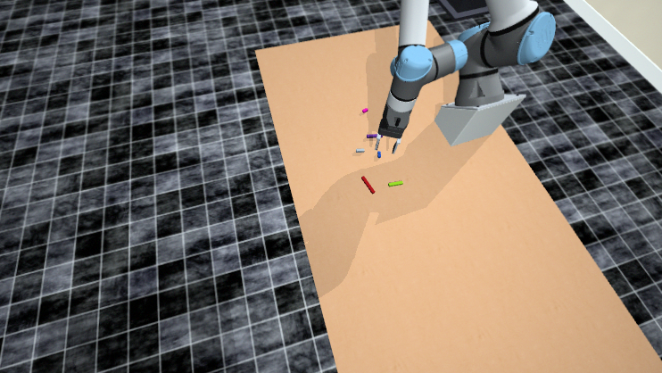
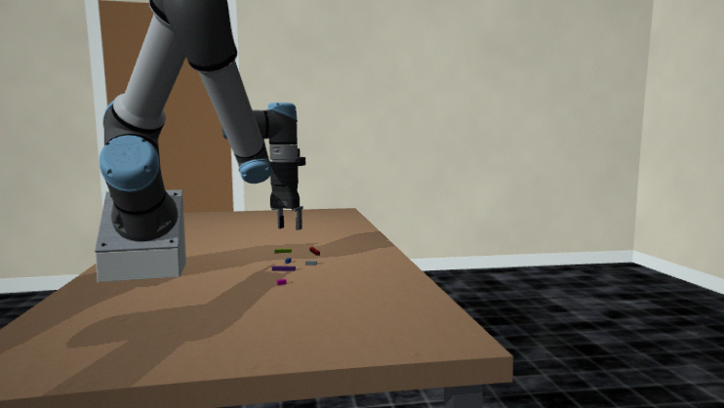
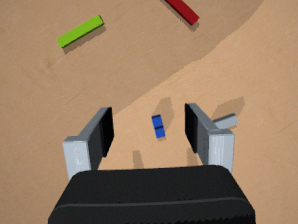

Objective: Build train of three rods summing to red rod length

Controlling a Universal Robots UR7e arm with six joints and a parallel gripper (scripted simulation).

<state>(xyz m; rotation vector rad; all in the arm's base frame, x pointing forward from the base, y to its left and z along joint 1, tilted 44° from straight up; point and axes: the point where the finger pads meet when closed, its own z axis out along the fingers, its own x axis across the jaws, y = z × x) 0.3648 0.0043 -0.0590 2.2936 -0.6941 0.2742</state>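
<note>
The lime rod is 1 cm behind my hand, 10 cm to the left of it and 10 cm below it. The rest, counted from my hand: red rod: 8 cm ahead, 7 cm to the left, 10 cm below; purple rod: 3 cm behind, 11 cm to the right, 10 cm below; grey rod: 5 cm ahead, 7 cm to the right, 10 cm below.
</note>
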